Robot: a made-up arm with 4 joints.
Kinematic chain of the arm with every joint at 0, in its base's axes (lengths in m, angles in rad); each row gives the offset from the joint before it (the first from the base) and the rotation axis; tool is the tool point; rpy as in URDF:
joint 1: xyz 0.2 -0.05 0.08 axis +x
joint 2: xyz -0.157 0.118 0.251 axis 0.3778 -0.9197 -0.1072
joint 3: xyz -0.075 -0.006 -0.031 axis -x
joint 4: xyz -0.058 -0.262 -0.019 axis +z
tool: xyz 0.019 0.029 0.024 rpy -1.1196 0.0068 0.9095
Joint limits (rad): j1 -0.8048..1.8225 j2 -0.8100..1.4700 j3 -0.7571..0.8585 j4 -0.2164..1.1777
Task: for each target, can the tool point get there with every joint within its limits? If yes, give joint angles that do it. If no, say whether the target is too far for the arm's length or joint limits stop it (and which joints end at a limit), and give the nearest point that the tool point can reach.
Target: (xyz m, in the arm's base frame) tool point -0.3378 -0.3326 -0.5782
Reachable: no: too far | nearest point -0.1148 -0.3251 -0.1184 | short by 0.511 m
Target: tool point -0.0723 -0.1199 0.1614
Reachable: yes | joints 0.3094 1.2745 0.6134 0.1666
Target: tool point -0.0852 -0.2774 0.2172
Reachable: yes | joints 0.5543 -0.2730 -0.1976 0.3280
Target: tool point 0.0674 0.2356 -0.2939
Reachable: no: joint limits stop it (at a limit: joint 3, joint 4) | nearest point 0.1703 -0.0104 0.0282 | short by 0.418 m
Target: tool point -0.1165 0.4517 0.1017
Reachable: no: joint limits stop it (at a limit: joint 1, joint 3) | nearest point -0.0474 0.2551 0.3993 | short by 0.363 m
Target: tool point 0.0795 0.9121 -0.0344
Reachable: no: too far | nearest point 0.0588 0.3184 0.4046 | short by 0.739 m
